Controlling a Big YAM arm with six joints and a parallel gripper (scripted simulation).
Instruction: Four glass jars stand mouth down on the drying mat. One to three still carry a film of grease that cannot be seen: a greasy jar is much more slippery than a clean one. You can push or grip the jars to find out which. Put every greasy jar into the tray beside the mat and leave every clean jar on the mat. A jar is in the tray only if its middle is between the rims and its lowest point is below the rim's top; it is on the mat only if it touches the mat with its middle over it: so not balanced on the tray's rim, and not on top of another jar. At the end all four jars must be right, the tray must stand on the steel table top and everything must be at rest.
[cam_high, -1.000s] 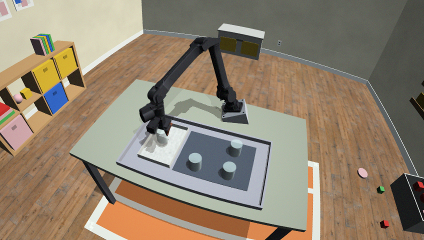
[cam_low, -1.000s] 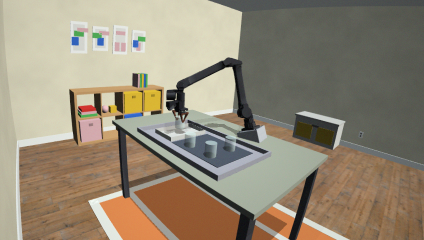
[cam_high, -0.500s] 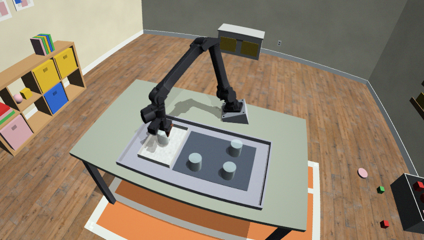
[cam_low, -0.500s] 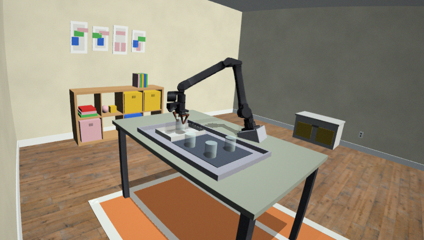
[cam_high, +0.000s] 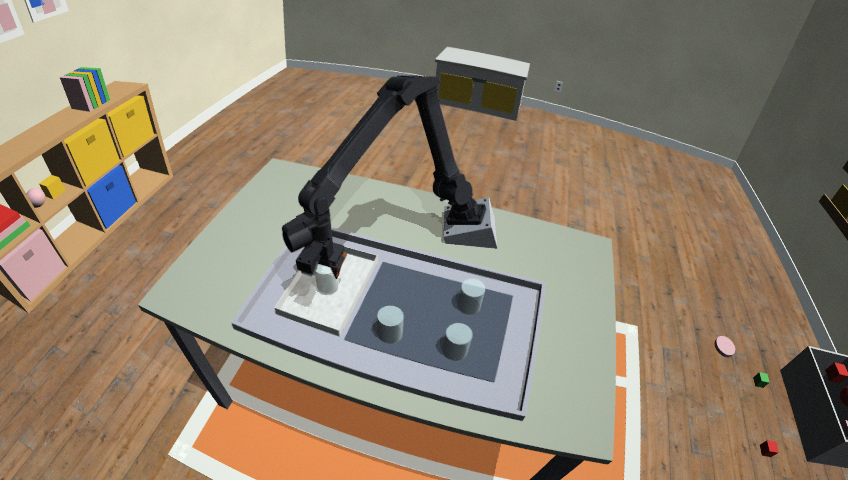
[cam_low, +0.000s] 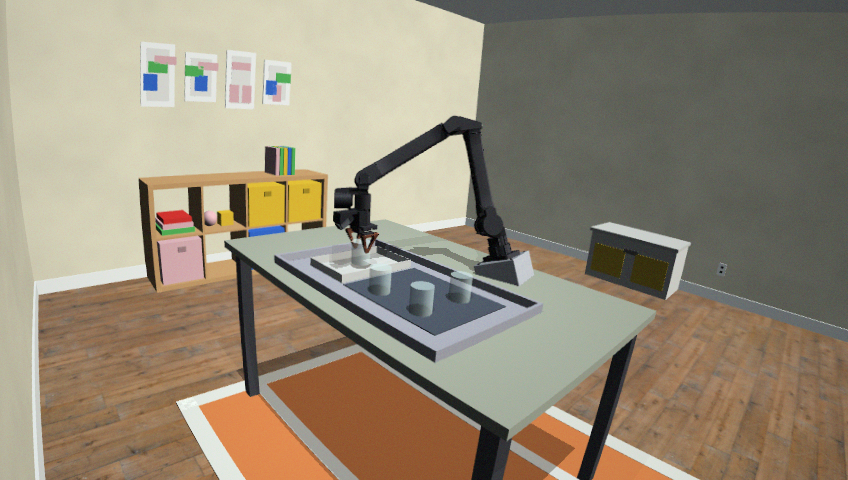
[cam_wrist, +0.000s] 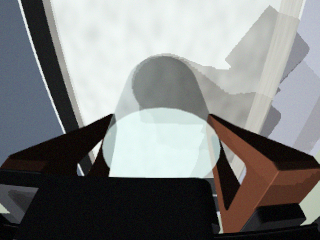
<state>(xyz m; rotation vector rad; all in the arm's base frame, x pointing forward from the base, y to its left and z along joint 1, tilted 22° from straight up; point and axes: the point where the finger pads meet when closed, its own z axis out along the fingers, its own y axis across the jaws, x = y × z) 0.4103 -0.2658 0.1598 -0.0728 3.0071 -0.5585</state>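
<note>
My hand is 60 mm above the white tray. Also, from my hand: dark drying mat: 320 mm to the left, 70 mm below, 10 mm behind.
</note>
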